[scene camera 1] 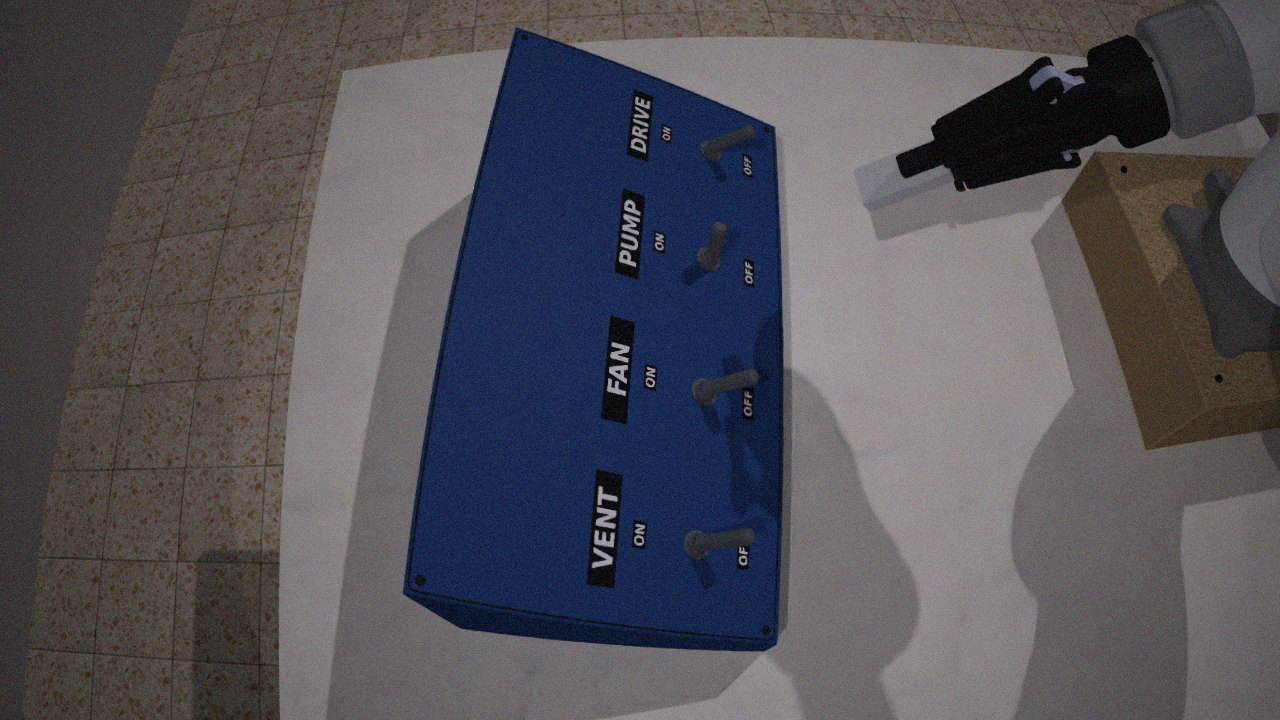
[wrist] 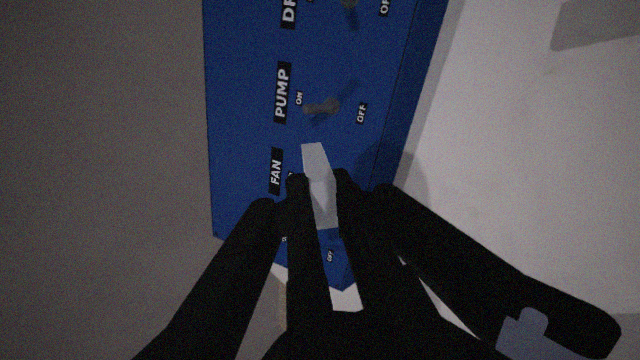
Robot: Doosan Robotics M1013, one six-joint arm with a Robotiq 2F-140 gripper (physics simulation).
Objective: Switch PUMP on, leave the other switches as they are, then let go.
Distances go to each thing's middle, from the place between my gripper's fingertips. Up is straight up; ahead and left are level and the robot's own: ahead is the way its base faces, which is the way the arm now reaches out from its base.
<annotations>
The fan lever (scene camera 1: 749,377) lies 100 mm to the left of my hand, 100 mm below it and 100 mm ahead of it. From my hand the other things lie so: vent lever (scene camera 1: 740,537) (220 mm to the left, 110 mm ahead, 100 mm below); then blue switch panel (scene camera 1: 572,457) (180 mm ahead, 130 mm below, 40 mm to the left).
</annotations>
